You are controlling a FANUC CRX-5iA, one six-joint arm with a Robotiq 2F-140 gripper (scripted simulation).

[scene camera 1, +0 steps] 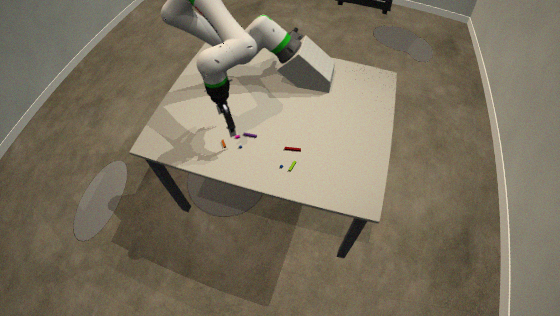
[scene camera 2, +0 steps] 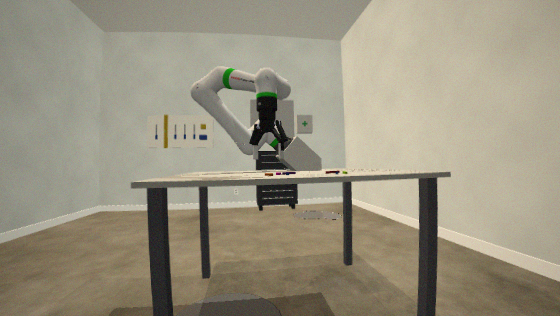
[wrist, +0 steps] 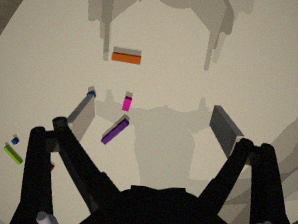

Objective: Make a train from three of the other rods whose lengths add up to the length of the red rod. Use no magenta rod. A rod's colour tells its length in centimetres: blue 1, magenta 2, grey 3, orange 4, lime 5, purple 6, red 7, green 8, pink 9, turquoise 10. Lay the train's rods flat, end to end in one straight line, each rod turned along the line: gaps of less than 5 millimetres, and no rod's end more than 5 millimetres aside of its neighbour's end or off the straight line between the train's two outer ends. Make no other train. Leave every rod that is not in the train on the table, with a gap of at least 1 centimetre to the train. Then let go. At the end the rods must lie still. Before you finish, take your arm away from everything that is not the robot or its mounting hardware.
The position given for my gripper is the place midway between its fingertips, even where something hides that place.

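Note:
I can see my gripper [scene camera 2: 267, 159], and the gripper [wrist: 154, 110] is there in the wrist view for me as well.

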